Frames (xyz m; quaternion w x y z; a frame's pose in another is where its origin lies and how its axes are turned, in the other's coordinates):
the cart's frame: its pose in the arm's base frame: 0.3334 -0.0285 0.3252 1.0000 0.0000 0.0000 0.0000
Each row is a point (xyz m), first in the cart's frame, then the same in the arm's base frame.
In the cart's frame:
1: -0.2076 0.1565 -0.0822
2: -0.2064 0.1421 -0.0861
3: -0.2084 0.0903 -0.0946
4: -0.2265 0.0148 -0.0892
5: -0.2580 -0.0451 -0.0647
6: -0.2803 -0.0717 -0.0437
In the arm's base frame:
1: 0.1258 0.1280 0.2430
2: 0.1270 0.1136 0.2391
3: 0.1250 0.0618 0.2306
4: 0.1069 -0.0137 0.2360
5: 0.0754 -0.0736 0.2605
6: 0.0531 -0.1002 0.2815

